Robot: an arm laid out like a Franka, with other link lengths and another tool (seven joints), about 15 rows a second.
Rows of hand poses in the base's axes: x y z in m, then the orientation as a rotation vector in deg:
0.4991 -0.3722 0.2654 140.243 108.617 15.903
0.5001 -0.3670 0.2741 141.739 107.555 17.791
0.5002 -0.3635 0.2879 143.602 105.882 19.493
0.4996 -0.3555 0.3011 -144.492 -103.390 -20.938
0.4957 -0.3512 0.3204 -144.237 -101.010 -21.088
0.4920 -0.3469 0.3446 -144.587 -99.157 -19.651
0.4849 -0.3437 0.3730 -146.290 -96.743 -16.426
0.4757 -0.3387 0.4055 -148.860 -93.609 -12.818
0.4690 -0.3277 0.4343 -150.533 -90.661 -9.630
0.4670 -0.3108 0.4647 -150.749 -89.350 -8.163
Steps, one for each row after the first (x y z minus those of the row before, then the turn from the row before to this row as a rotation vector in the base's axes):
0.0010 0.0052 0.0087 1.373 -0.446 -1.037
0.0001 0.0035 0.0138 1.295 -0.357 -1.485
-0.0006 0.0080 0.0132 2.019 0.271 -1.433
-0.0039 0.0043 0.0193 1.485 0.810 -0.967
-0.0037 0.0043 0.0242 0.350 1.334 -0.977
-0.0071 0.0032 0.0284 -0.824 2.037 -1.813
-0.0092 0.0050 0.0325 -1.283 2.084 -2.542
-0.0067 0.0110 0.0288 -0.729 2.060 -2.107
-0.0020 0.0169 0.0304 0.018 1.138 -0.741

